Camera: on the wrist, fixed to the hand. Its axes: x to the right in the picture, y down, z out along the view.
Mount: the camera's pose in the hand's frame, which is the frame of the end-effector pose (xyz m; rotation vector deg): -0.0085 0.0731 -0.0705 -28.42 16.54 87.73
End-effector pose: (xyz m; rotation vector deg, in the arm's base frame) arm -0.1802 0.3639 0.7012 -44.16 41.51 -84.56
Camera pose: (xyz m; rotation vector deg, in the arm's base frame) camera -0.1953 0.3685 0.6005 -8.49 83.41 1.09
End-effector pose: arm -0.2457 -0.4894 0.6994 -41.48 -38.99 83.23
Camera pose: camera -0.2360 -0.5004 0.5985 113.60 8.12 -134.84
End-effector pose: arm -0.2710 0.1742 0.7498 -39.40 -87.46 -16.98
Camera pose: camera -0.1717 0.1885 0.7318 -107.72 -18.88 23.33
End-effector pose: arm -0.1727 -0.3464 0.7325 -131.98 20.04 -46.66
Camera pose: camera -0.2263 -0.4323 0.7214 -85.93 127.07 -11.24
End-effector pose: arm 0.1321 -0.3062 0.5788 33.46 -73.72 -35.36
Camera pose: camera 0.2067 -0.2448 0.6113 -41.50 -51.82 25.00
